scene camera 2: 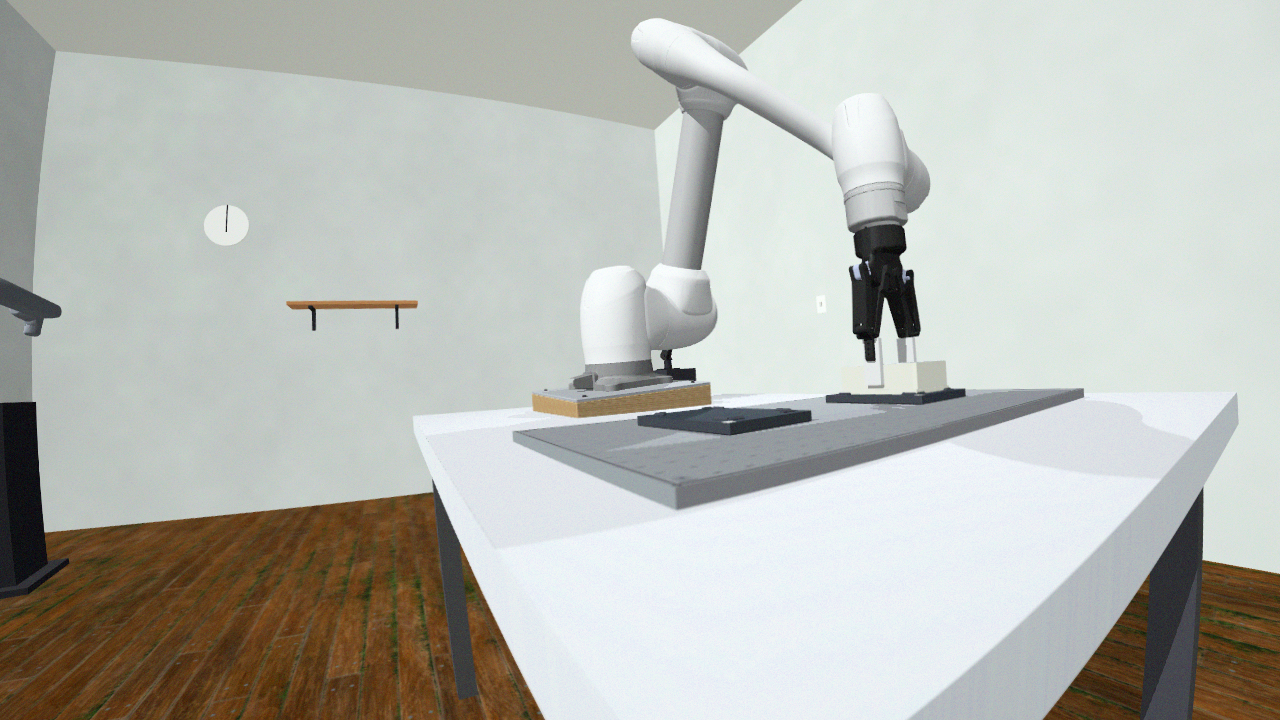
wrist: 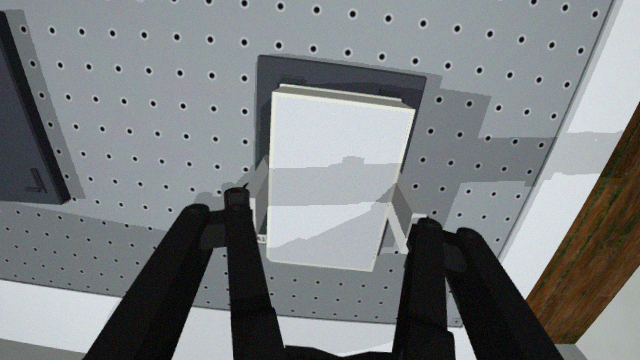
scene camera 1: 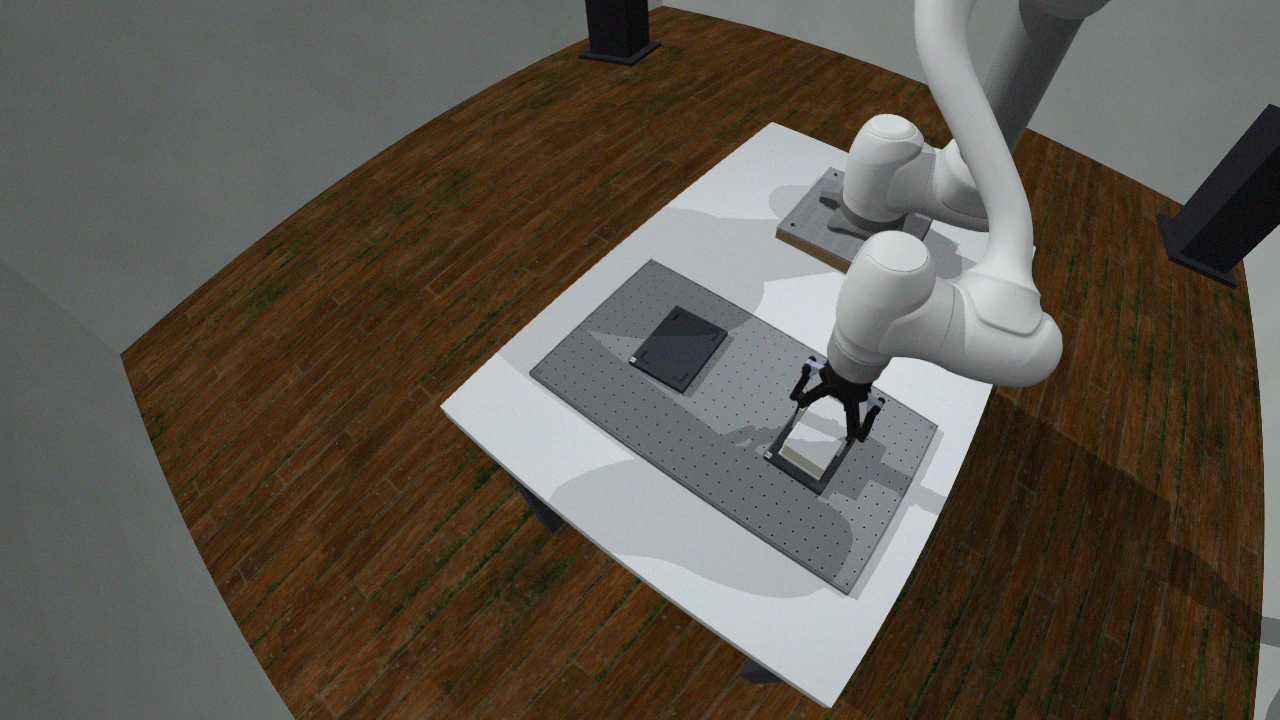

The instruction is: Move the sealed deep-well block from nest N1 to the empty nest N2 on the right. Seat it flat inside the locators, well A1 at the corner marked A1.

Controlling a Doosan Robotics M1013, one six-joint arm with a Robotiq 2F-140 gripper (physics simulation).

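Frame: origin at the arm's base, x ahead, y left, z up, level; metres.
Where they show: gripper, fingertip midpoint: (scene camera 2: 892,382) (wrist: 329,177) (scene camera 1: 818,436); arm's base, link origin: (scene camera 2: 620,385) (scene camera 1: 869,218).
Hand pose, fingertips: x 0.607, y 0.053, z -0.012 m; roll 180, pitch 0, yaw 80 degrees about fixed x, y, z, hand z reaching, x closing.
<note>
Each offset is from my fingertips to the centre of the thing. Level surfaces: height alone.
The pale sealed deep-well block {0.000 m left, 0.001 m ahead, 0.007 m up} (scene camera 1: 812,438) (scene camera 2: 926,377) (wrist: 335,135) sits in the dark nest N1 {0.001 m right, 0.001 m ahead, 0.018 m down} (scene camera 1: 791,469) (scene camera 2: 932,396) (wrist: 340,72), at the right of the board in scene camera 1. Nest N1's A1 mark shows at its left in the wrist view. My gripper (scene camera 1: 827,428) (scene camera 2: 892,360) (wrist: 329,177) points down and is shut on the block, one pale finger pad against each long side. The dark nest N2 {0.306 m right, 0.071 m back, 0.018 m down} (scene camera 1: 678,347) (scene camera 2: 726,419) (wrist: 25,125) is empty, with corner locators and a small white mark at one corner. The block's underside is hidden.
Both nests stand on a grey perforated board {0.025 m down} (scene camera 1: 608,394) (scene camera 2: 680,465) (wrist: 160,112) on the white table {0.038 m down} (scene camera 1: 626,501) (scene camera 2: 805,573). The arm's base stands on a wood-edged plate (scene camera 1: 810,237) (scene camera 2: 626,399) behind the board. Dark posts stand beyond the table.
</note>
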